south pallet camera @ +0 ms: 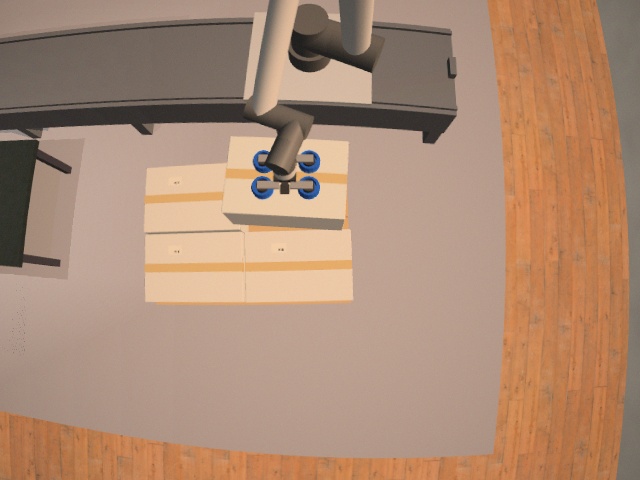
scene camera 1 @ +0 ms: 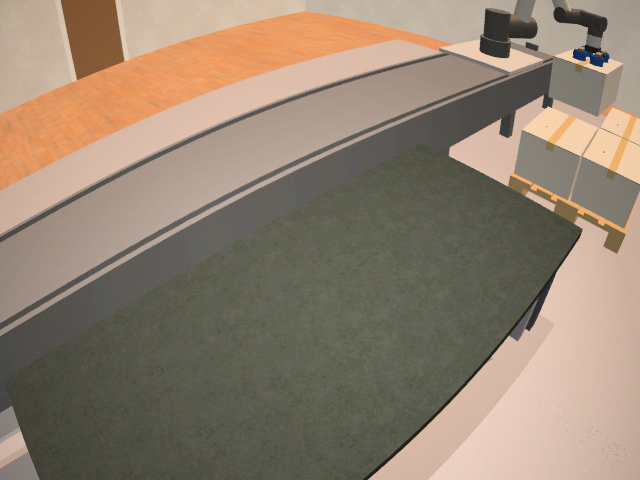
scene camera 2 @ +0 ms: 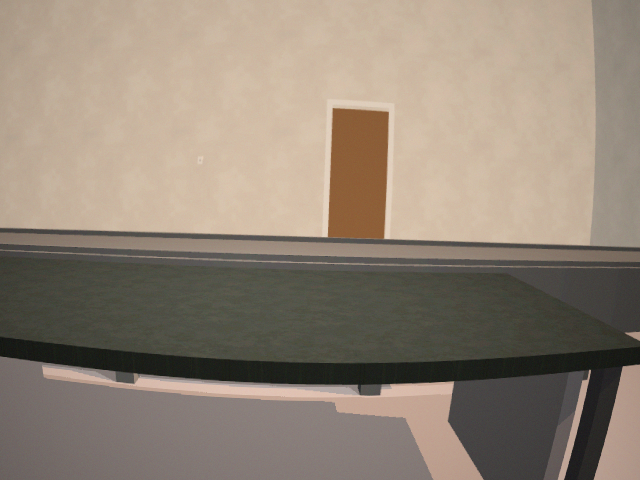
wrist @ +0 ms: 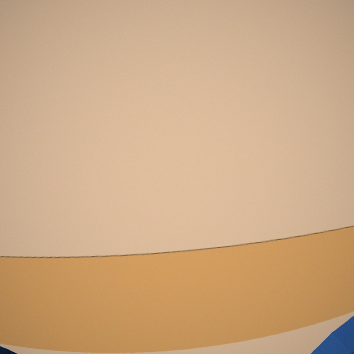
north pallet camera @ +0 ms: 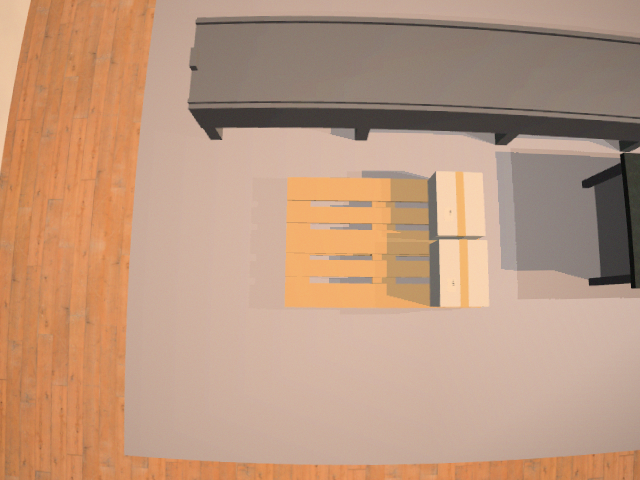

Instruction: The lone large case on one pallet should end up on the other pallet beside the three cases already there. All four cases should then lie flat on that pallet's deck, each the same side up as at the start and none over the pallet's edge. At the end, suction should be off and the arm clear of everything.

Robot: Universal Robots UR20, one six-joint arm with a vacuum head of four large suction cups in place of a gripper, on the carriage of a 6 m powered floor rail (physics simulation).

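Places are measured from the arm's base along level axes (x down, y back, z left), in centimetres.
Pixels of known places: hand, tool point: [wrist: 179, 249]; arm's base, link origin: [south pallet camera: 310, 54] [scene camera 1: 494, 53].
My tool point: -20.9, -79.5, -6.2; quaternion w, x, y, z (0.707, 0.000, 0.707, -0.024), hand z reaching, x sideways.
Ahead of a thing's pixels: the offset from my tool point to its top centre, as dx, dy, dz. Level surfaces: height alone.
My gripper [scene camera 1: 590, 55] [south pallet camera: 285, 174] is shut on the large case @[-2.8, -0.3, -0.4] [scene camera 1: 583, 85] [south pallet camera: 248, 204] [wrist: 175, 125], its four blue cups on the case's taped top. The case hangs level above the south pallet [scene camera 1: 566, 210] [south pallet camera: 347, 222], over the corner nearest the rail. In the south pallet camera its left edge overlaps the view of a neighbouring case. Three cases @[+34.1, -3.9, -56.2] [scene camera 1: 550, 149] @[+34.1, -42.8, -52.3] [scene camera 1: 610, 173] [south pallet camera: 178, 214] [south pallet camera: 193, 284] @[+34.1, -38.7, +5.8] [south pallet camera: 299, 284] lie flat on that pallet. The deck under the held case is mostly hidden. The gap between the held case and the deck cannot be judged exactly.
The rail [scene camera 1: 206, 129] [north pallet camera: 361, 67] [south pallet camera: 155, 67] carries the arm's base plate [south pallet camera: 336, 87] beside the south pallet. A dark table @[dx +24.9] [scene camera 1: 310, 310] [scene camera 2: 258, 310] stands between the pallets. The north pallet [north pallet camera: 330, 294] bears two smaller-looking cases [north pallet camera: 473, 206] [north pallet camera: 475, 273] at its table side.
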